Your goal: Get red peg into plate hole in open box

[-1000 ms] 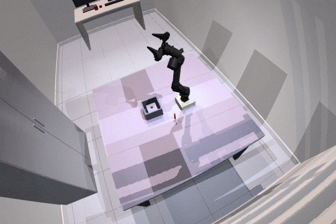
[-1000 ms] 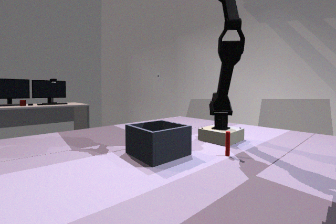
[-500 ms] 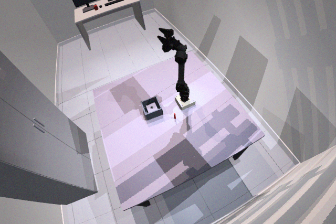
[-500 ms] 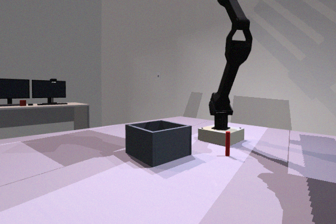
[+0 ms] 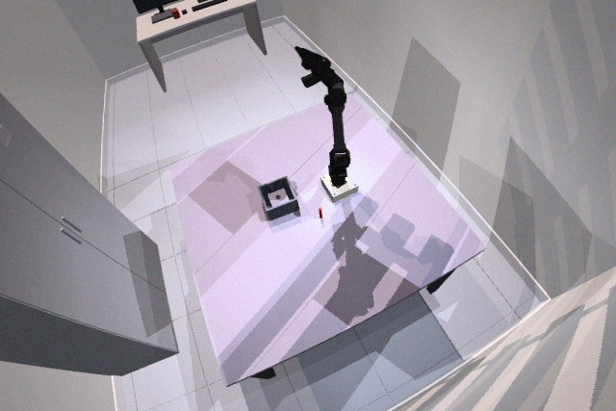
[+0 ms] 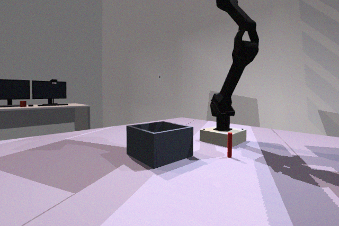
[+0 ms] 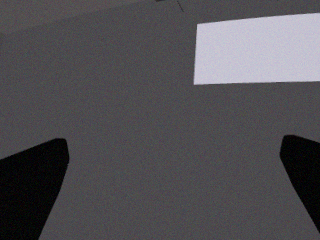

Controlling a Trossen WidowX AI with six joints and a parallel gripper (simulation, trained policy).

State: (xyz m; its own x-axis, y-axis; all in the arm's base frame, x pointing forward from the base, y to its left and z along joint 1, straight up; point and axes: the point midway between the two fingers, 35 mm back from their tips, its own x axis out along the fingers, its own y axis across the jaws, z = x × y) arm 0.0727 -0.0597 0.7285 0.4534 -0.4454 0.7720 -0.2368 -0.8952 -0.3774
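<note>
Now: the red peg 9 cm ahead of my gripper tip, 17 cm to the left of it and 76 cm below it. From my gripper tip the other things lie so: dark box (21 cm ahead, 2 cm to the right, 78 cm below); plate (21 cm ahead, 2 cm to the right, 76 cm below).
</note>
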